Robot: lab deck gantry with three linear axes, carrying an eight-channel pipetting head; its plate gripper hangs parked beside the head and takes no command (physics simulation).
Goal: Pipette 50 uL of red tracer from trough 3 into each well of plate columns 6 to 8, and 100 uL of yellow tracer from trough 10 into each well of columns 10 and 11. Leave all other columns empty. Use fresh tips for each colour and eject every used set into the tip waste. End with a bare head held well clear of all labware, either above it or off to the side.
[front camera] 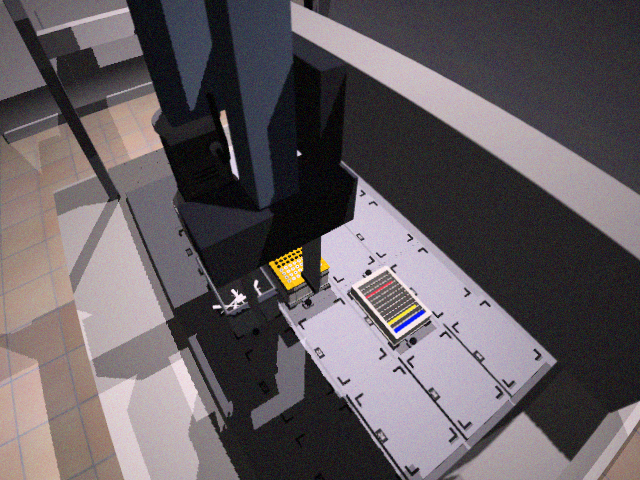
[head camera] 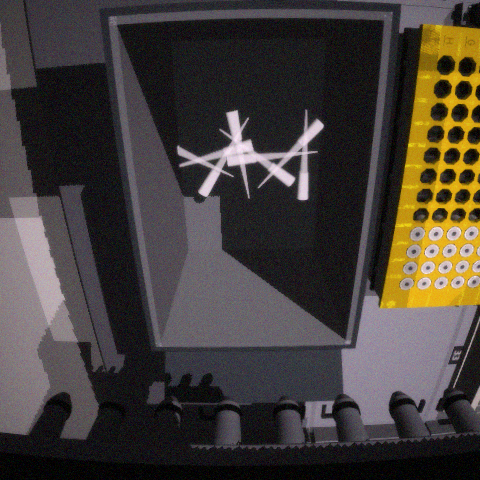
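The eight-channel head (front camera: 193, 160) is low at the tip waste. Its nozzles (head camera: 290, 420) are bare, beside the waste bin (head camera: 386, 75). Several loose white tips (front camera: 235, 300) (head camera: 240, 152) lie crossed in the bin. The yellow tip rack (front camera: 323, 264) (head camera: 415, 297) has several empty rows and several rows of tips. The trough block (front camera: 357, 289) holds a red strip (front camera: 379, 289), a yellow strip (front camera: 402, 314) and a blue strip (front camera: 409, 321). The plate does not show; the gantry covers part of the deck. The parked gripper's visible jaw (front camera: 311, 263) hangs in front of the rack, holding nothing.
Blue-grey gantry columns (front camera: 255, 103) and a dark block (front camera: 232, 237) fill the upper middle of the front view. The trough block stands right of the tip rack. A raised light wall (front camera: 465, 103) runs behind the deck. Deep shadow covers the near left deck.
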